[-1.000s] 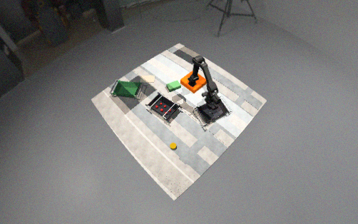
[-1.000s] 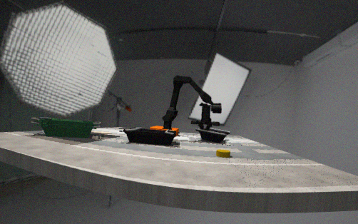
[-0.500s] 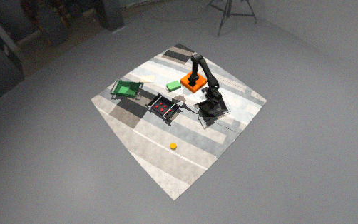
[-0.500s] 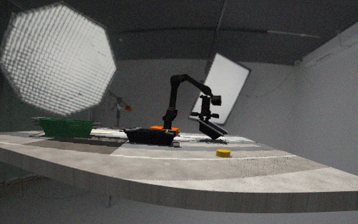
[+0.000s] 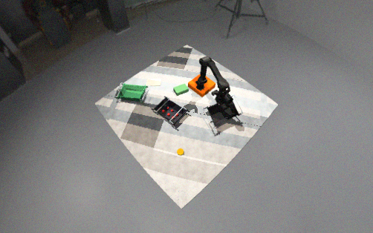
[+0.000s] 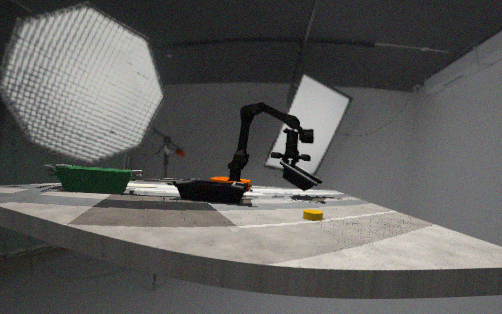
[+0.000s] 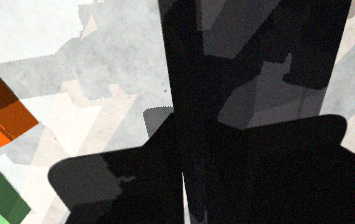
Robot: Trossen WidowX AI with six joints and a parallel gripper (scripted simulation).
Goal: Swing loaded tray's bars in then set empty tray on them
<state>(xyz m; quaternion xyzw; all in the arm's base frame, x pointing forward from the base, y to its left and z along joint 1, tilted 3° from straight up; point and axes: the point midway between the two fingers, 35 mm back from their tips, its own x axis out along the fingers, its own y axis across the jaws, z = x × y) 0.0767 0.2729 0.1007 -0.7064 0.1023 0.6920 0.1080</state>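
Right now the black tray is 20 mm ahead of my gripper tip and 70 mm to the left of it. Also, from my gripper tip: light green block (50 mm ahead, 400 mm to the right, 80 mm below); yellow disc (480 mm ahead, 30 mm to the left, 90 mm below).
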